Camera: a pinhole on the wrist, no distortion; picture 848 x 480 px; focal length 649.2 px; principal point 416.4 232.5 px. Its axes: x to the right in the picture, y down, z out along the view. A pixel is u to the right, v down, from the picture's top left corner.
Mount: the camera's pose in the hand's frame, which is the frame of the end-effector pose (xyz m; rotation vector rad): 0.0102 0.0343 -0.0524 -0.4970 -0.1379 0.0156
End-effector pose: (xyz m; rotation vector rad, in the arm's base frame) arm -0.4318 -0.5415 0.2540 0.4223 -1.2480 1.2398
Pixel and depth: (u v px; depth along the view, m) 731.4 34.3 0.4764
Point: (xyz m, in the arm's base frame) -0.8028 -0.7846 0.5106
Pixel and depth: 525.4 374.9 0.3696
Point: -0.7939 -0.6242 0.2547
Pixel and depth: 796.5 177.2 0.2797
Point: -0.6930 -0.6058 0.3922
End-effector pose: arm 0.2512 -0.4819 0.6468 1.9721 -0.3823 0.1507
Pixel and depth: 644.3 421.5 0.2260
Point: 0.2311 -0.6817 0.7869
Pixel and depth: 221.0 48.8 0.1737
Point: 0.1577 -0.6000 0.6412
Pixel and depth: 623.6 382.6 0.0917
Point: 0.2427 -0.5432 0.7300
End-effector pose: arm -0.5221 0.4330 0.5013 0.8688 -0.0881 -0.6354
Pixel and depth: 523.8 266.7 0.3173
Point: -0.4801 0.3660 0.7918
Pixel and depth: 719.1 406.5 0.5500
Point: -0.2792 0.2682 1.0426
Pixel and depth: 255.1 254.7 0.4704
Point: -0.6386 0.4242 0.9455
